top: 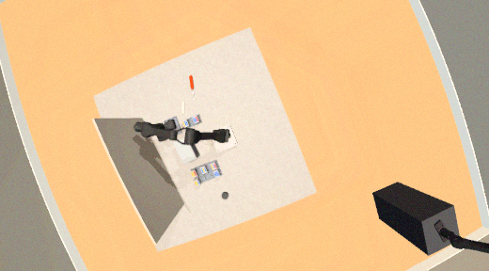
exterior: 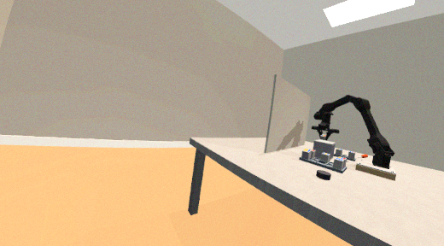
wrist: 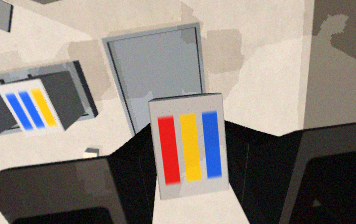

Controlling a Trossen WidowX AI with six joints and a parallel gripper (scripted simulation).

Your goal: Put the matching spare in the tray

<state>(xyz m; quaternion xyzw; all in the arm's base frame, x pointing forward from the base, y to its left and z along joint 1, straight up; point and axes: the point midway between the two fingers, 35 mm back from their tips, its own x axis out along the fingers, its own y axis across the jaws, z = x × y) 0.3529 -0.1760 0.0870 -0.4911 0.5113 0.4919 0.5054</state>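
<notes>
My gripper tip is 8 cm above the flat grey tray and 1 cm past it. Also, from my gripper tip: mounted unit (19 cm to the left, 7 cm behind, 4 cm below); spare (36 cm to the left, 6 cm behind, 5 cm below); tall panel (21 cm to the left, 16 cm ahead, 14 cm above).
</notes>
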